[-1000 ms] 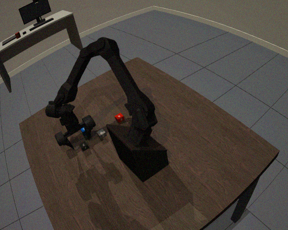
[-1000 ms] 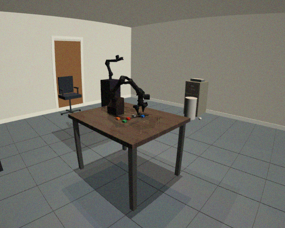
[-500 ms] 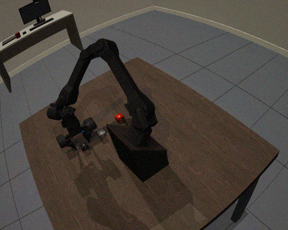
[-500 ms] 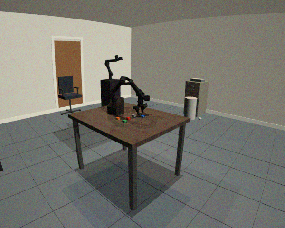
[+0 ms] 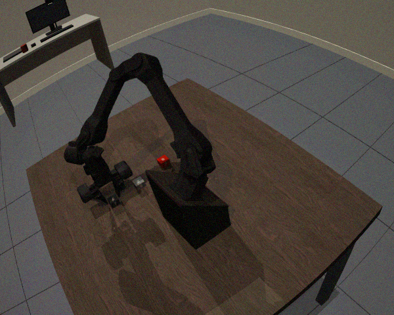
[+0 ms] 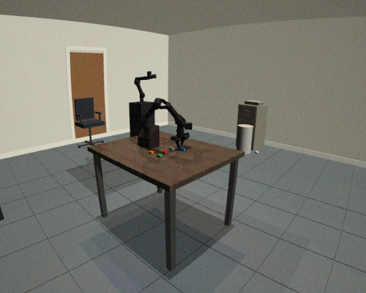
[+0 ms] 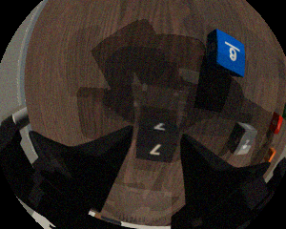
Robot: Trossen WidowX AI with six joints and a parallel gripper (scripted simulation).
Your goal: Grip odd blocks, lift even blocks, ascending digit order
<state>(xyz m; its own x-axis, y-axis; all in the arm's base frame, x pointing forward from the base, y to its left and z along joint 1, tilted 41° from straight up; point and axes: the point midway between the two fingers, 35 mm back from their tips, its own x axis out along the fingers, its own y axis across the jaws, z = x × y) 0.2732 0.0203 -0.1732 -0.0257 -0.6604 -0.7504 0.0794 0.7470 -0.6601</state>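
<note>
Now: the black block 1 cm behind my gripper tip. The rest, counted from my gripper tip: blue block (8 cm ahead, 6 cm to the right); then red block (22 cm to the right, 2 cm ahead); then grey block (11 cm to the right).
</note>
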